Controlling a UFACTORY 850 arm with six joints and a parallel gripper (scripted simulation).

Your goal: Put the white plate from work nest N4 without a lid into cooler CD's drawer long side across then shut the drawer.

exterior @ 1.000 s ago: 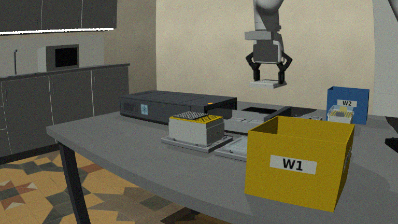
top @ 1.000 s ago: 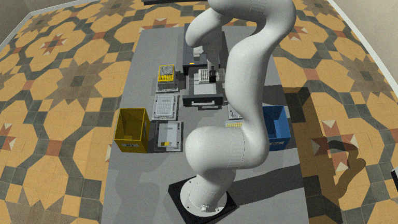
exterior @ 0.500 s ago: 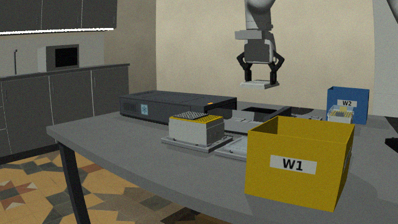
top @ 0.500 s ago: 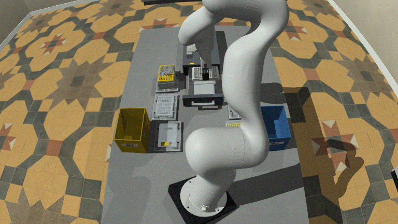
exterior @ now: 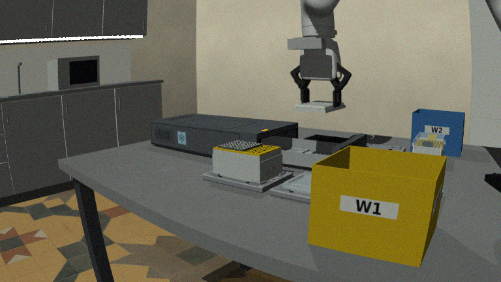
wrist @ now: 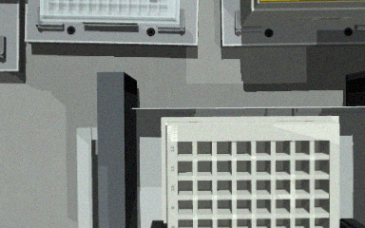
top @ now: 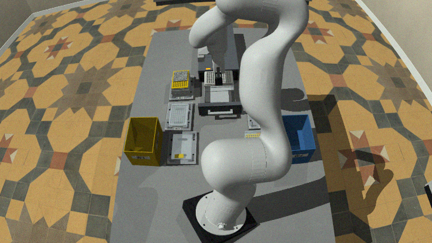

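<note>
The drawer is 4 cm ahead of my hand and 12 cm below it. Round my hand: dark cooler CD (19 cm ahead, 1 cm to the left, 12 cm below); white plate (1 cm below); yellow-topped tip box (7 cm ahead, 19 cm to the left, 11 cm below).
</note>
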